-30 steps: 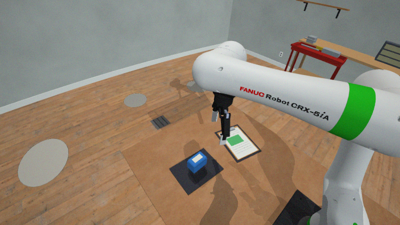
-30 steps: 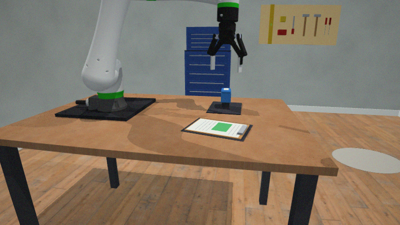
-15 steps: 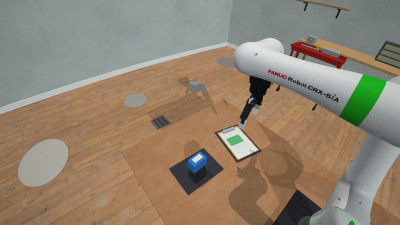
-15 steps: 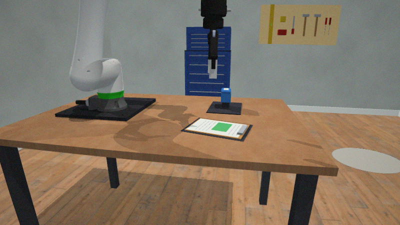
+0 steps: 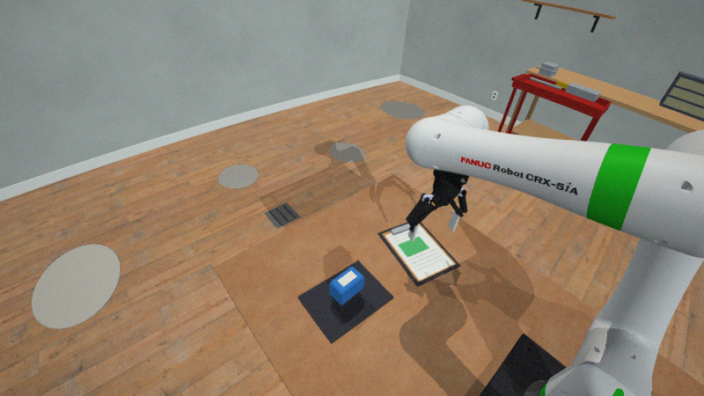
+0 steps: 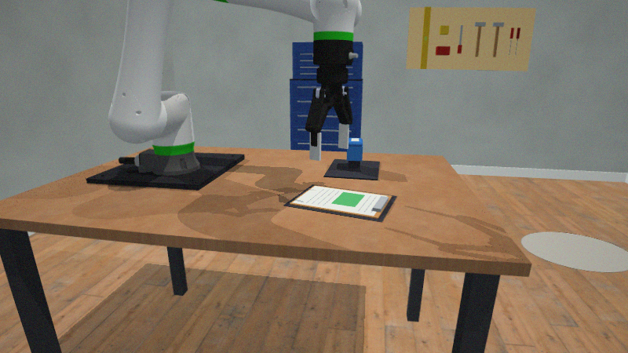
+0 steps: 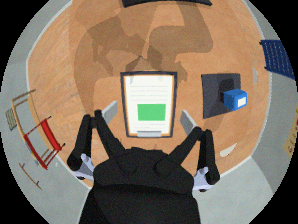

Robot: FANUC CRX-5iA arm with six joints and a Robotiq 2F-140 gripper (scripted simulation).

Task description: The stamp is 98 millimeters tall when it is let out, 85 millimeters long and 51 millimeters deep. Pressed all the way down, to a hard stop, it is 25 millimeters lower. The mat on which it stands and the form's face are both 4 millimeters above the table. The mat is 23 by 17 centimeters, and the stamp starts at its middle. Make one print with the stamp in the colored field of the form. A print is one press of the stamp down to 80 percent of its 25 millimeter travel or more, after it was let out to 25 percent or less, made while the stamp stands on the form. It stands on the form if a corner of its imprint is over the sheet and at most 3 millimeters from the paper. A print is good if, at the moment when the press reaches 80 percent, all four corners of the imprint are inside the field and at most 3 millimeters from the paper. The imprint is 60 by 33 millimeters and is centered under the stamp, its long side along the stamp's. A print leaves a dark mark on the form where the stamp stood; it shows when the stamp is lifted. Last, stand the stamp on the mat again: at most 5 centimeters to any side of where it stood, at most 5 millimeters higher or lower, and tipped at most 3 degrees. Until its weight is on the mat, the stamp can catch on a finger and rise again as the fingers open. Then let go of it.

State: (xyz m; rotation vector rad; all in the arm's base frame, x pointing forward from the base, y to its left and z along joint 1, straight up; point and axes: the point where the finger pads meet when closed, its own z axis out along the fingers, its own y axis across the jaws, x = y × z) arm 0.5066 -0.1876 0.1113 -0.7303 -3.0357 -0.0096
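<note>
Now: hand 8 cm short of the blue stamp, 30 cm to the right of it and 8 cm above it. The rest, counted from my hand: black stamp base: 8 cm ahead, 30 cm to the left, 11 cm below; then form: 5 cm ahead, 2 cm to the right, 13 cm below; then mat: 8 cm ahead, 30 cm to the left, 13 cm below.
</note>
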